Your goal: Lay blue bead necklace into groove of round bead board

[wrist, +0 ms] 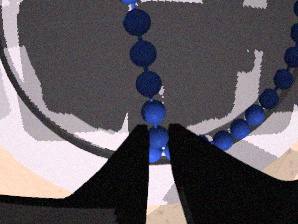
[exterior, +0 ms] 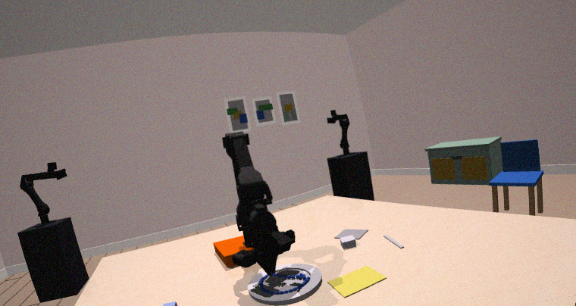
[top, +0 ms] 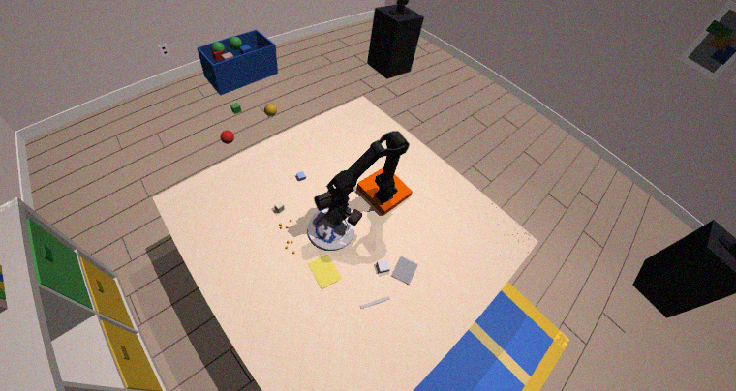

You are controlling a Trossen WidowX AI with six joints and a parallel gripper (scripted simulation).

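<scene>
The round bead board lies 50 mm ahead of my gripper tip, 20 mm to the left of it and 10 mm below it. From my gripper tip the other things lie so: yellow sheet: 180 mm ahead, 160 mm to the left, 10 mm below; small grey block: 30 mm behind, 280 mm to the left; pale cube: 180 mm ahead, 190 mm to the right.
</scene>
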